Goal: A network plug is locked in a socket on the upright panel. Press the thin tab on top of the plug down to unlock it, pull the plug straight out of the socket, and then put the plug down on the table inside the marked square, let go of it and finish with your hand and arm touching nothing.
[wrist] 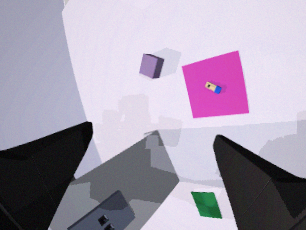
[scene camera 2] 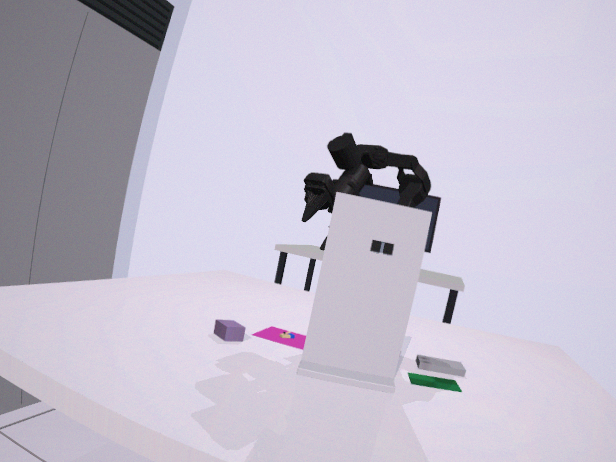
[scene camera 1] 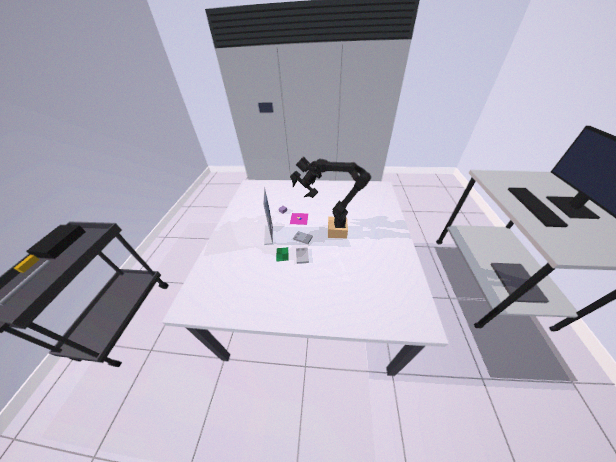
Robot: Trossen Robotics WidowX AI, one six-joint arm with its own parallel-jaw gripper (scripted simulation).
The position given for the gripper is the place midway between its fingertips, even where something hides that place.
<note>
The gripper (scene camera 2: 312,236) is open, holding nothing. Also in view: a magenta marked square (wrist: 225,70).
The gripper shows as well in the wrist view (wrist: 154,134).
</note>
